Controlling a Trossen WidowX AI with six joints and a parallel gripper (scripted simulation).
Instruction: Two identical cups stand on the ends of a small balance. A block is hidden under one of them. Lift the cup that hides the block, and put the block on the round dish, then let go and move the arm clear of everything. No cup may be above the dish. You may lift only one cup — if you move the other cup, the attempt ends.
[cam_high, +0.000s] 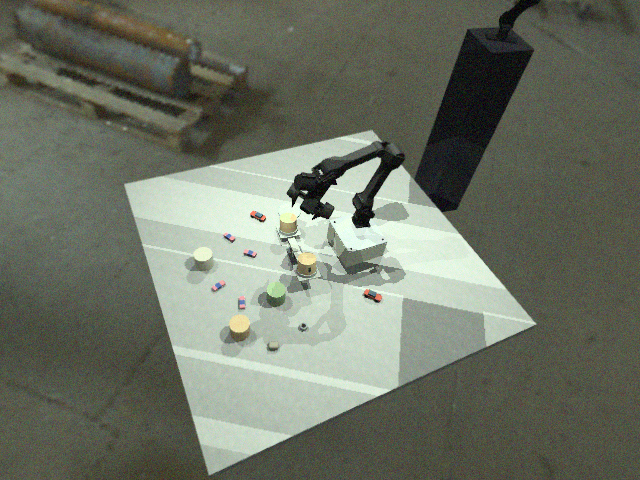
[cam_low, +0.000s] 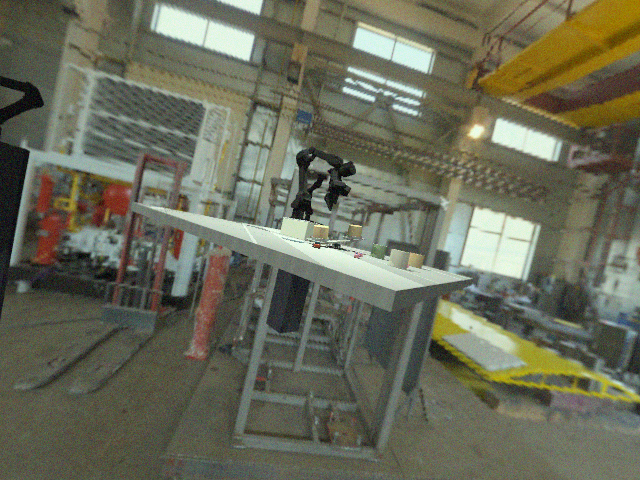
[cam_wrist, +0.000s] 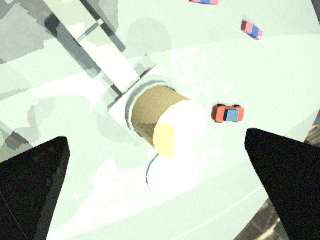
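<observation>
Now: gripper tip 30 mm short of the grey block, 70 mm to the left of it and 150 mm above it. From my gripper tip the other things lie so: green cup 160 mm ahead, 230 mm to the left, 160 mm below; then pale blue round dish 10 mm behind, 190 mm to the right, 190 mm below; then balance 30 mm ahead, 60 mm to the left, 150 mm below.
</observation>
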